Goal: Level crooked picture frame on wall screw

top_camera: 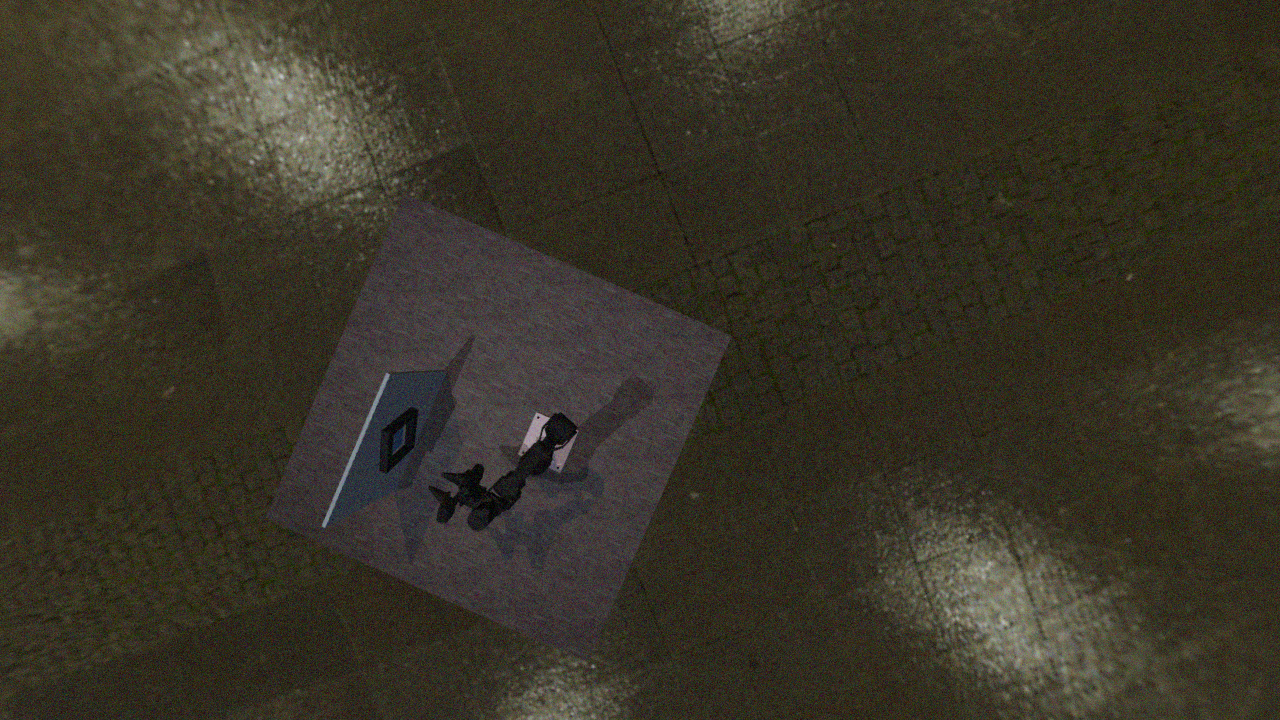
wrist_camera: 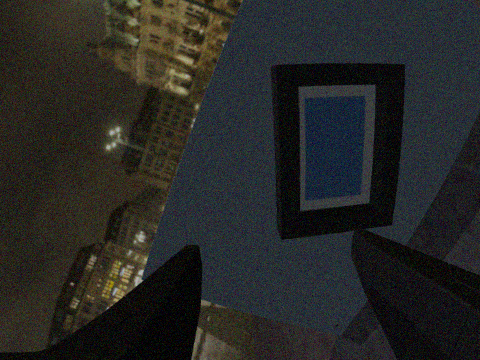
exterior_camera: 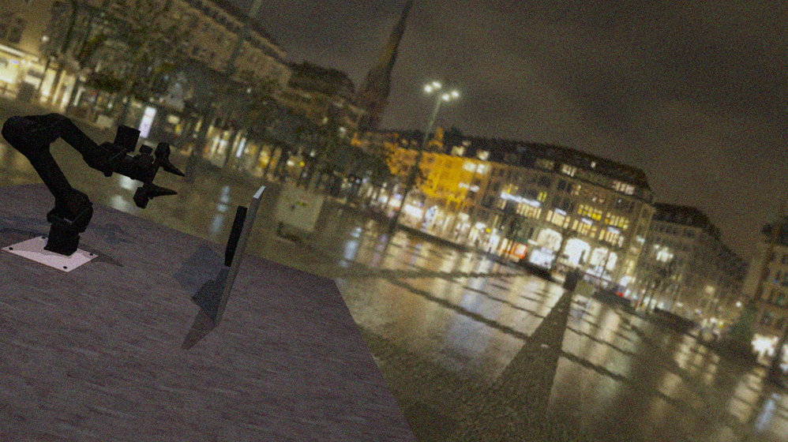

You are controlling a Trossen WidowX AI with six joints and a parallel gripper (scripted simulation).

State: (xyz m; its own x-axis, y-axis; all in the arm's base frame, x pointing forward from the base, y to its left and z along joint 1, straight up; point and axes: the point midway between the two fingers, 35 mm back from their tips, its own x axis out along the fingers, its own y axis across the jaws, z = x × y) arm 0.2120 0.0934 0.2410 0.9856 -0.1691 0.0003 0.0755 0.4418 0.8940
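My gripper tip is now 19 cm short of the picture frame, 6 cm to the left of it and 9 cm above it. Round my gripper tip: wall panel: 21 cm ahead, 5 cm to the right, 10 cm below.
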